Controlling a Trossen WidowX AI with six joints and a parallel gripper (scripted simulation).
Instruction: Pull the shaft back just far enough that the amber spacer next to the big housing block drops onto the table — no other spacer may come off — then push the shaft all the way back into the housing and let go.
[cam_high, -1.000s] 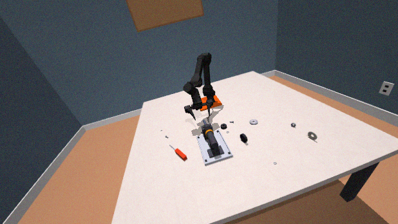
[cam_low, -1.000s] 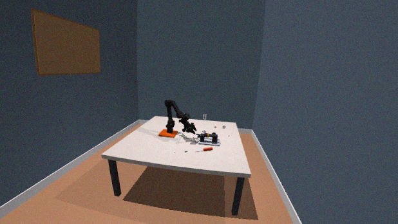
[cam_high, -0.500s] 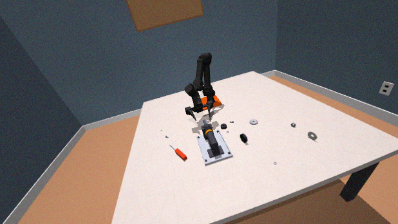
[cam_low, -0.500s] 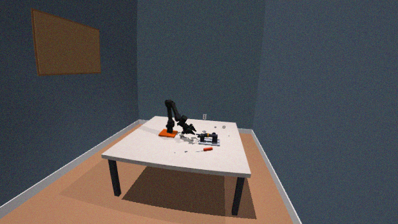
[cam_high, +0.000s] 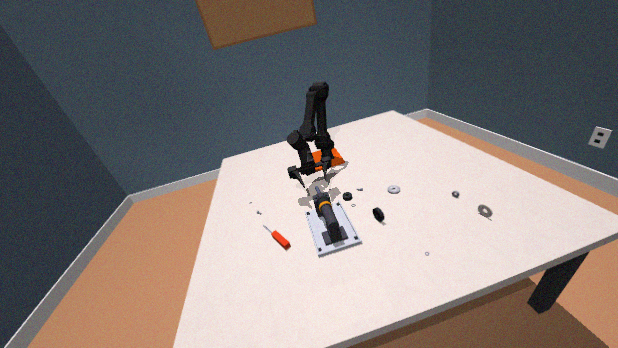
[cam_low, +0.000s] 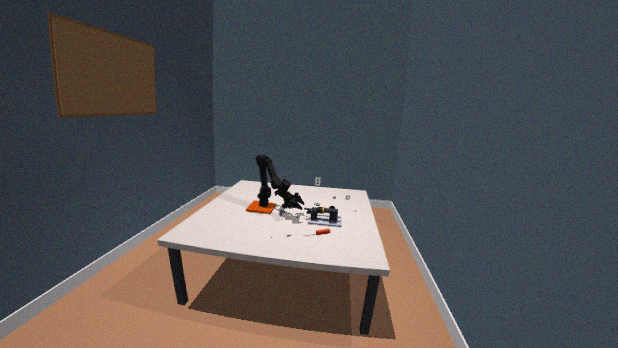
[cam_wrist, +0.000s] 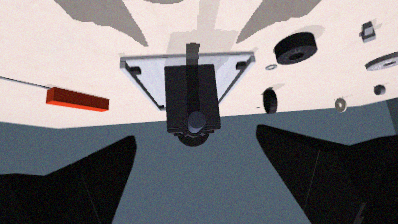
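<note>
My gripper tip is now 10 cm short of the shaft, 1 cm to the right of it and 1 cm above it. Round my gripper tip: amber spacer 14 cm ahead, 1 cm to the left, 1 cm below.
</note>
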